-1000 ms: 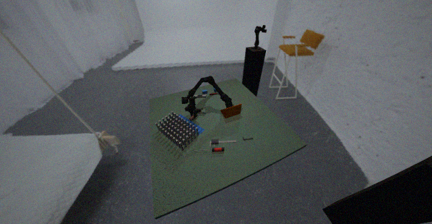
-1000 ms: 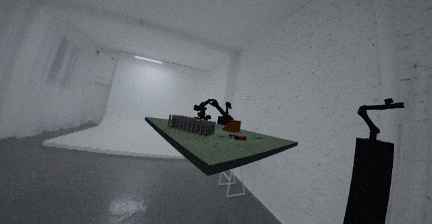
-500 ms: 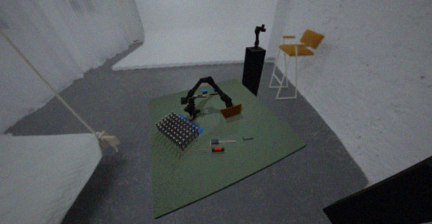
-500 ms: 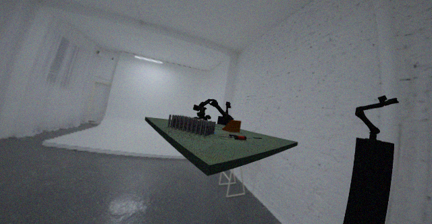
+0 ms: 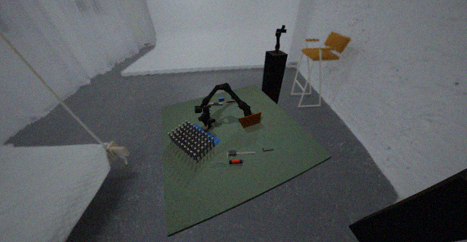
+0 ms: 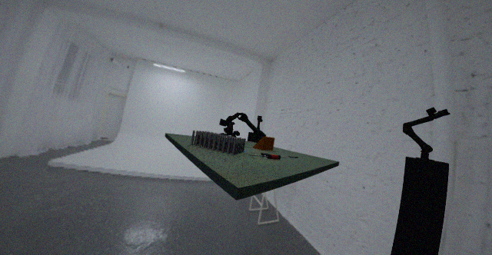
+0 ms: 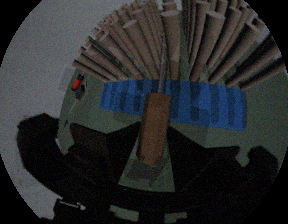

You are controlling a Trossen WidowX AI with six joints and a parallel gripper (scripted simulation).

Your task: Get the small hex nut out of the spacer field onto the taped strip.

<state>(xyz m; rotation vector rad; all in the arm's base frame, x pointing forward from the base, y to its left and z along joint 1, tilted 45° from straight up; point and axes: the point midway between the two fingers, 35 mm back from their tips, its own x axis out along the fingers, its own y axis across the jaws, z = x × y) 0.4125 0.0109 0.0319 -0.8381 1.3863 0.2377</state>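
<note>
Right now my gripper tip is 40 mm short of the blue taped strip, 40 mm above it and 30 mm to the right of it. The rest, counted from my gripper tip: hook tool (80 mm ahead, 60 mm to the left); dark piece (440 mm behind, 370 mm to the left, 30 mm below).
</note>
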